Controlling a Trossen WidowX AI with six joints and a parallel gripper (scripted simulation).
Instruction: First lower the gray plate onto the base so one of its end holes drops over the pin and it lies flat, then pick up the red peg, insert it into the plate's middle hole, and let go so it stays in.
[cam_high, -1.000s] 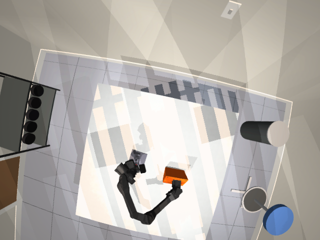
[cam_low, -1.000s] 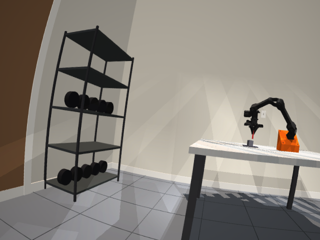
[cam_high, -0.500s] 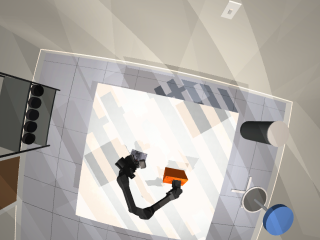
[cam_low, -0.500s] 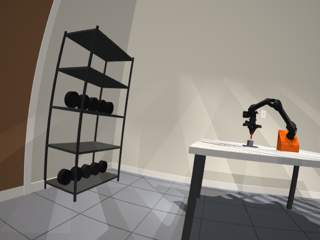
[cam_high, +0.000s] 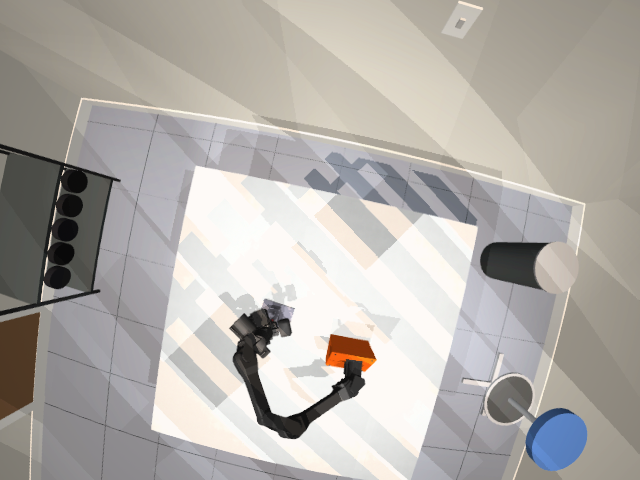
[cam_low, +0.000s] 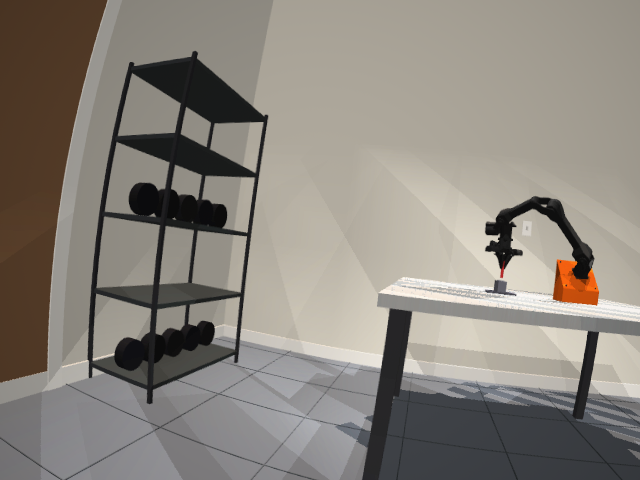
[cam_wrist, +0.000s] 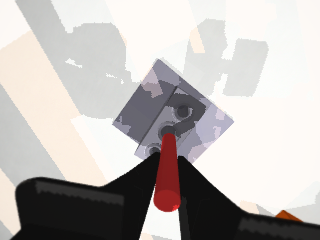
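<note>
Right now my gripper tip is right at the red peg. The rest, counted from my gripper tip: darker base 2 cm to the left, 10 cm below; gray plate 7 cm below.
</note>
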